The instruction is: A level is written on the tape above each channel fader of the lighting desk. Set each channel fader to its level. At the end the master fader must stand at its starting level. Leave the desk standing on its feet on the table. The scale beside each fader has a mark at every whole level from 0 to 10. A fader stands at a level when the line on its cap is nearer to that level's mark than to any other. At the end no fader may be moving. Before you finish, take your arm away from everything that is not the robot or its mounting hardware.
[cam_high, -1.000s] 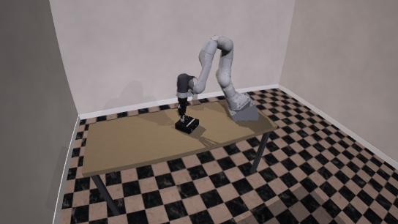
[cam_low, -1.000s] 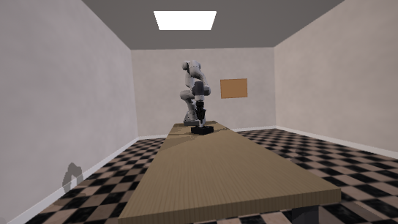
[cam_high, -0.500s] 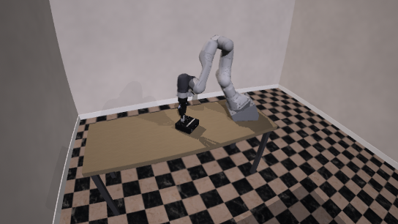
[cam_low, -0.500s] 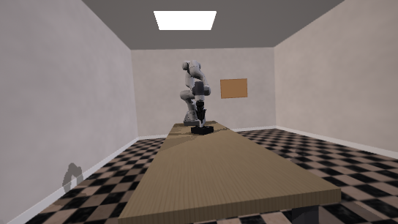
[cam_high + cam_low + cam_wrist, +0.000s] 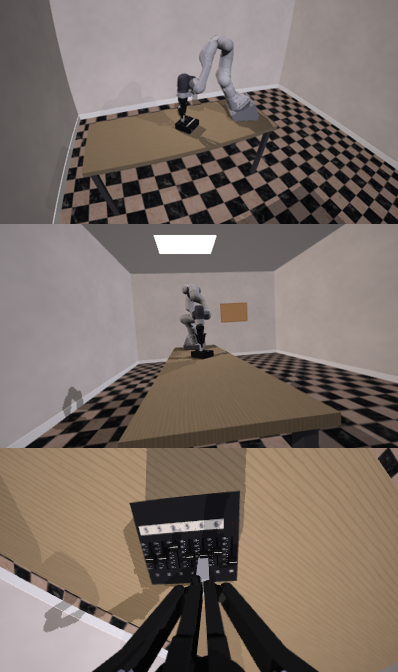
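The master fader lies 30 mm ahead of my hand, 30 mm to the left of it and 30 mm below it. The rest, counted from my hand: channel fader cap 60 mm behind, 30 mm below.
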